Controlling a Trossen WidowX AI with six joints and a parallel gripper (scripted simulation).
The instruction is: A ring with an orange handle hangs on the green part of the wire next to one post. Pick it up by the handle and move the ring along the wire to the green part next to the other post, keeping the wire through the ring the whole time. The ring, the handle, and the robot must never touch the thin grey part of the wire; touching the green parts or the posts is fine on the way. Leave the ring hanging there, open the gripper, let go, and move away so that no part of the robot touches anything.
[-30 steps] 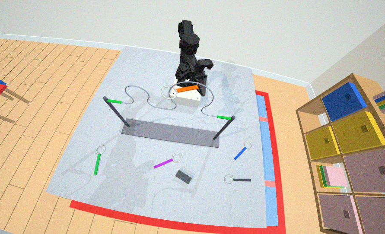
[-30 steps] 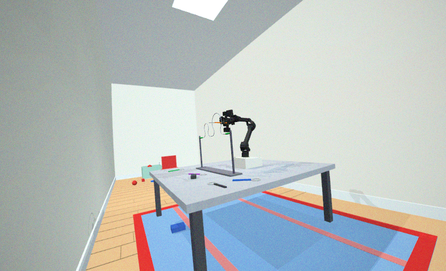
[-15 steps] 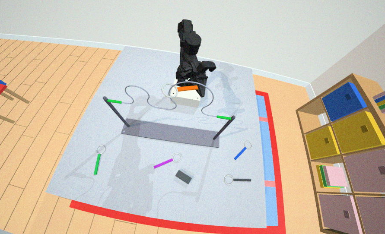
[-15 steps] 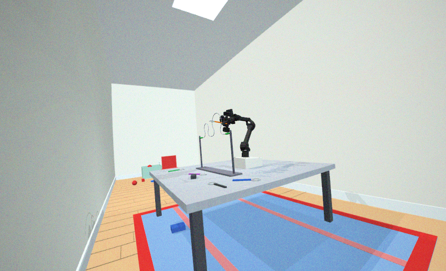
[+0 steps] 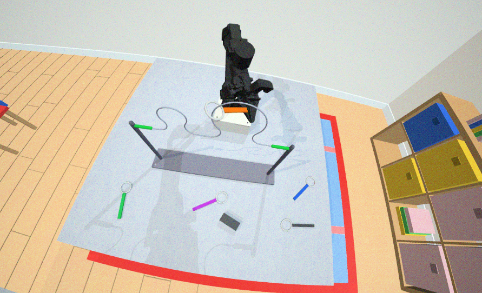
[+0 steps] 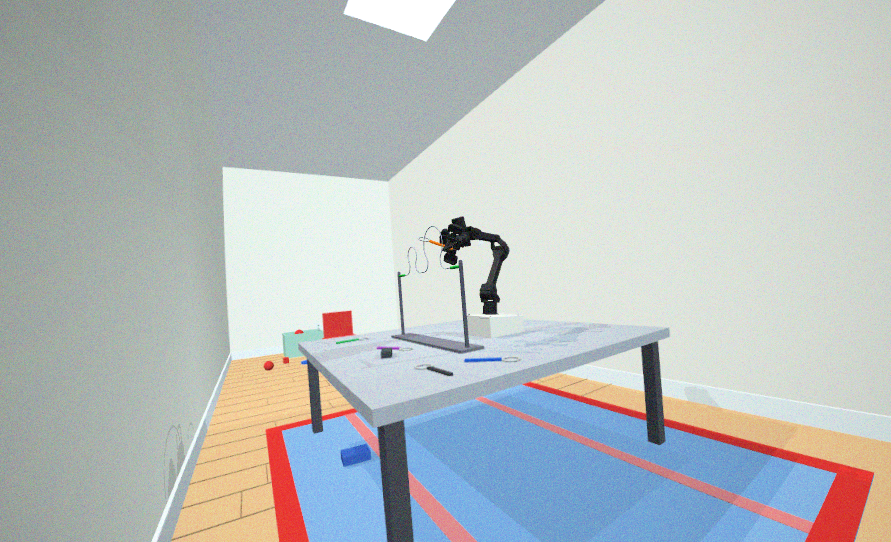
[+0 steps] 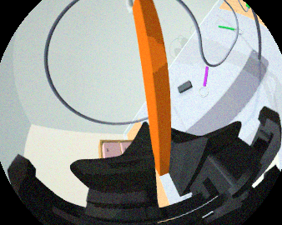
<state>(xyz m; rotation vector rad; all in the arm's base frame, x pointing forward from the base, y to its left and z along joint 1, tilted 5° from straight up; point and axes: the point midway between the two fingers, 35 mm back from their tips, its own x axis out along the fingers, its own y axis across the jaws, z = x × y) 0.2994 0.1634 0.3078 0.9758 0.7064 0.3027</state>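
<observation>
Now: the orange-handled ring 80 mm to the right of my gripper tip, 50 mm above it and 20 mm ahead of it. Round my gripper tip: blue-handled ring (400 mm below, 390 mm to the left, 10 mm behind); then dark block (390 mm below, 280 mm ahead, 50 mm to the left); then purple-handled ring (400 mm below, 220 mm ahead, 60 mm to the right).
</observation>
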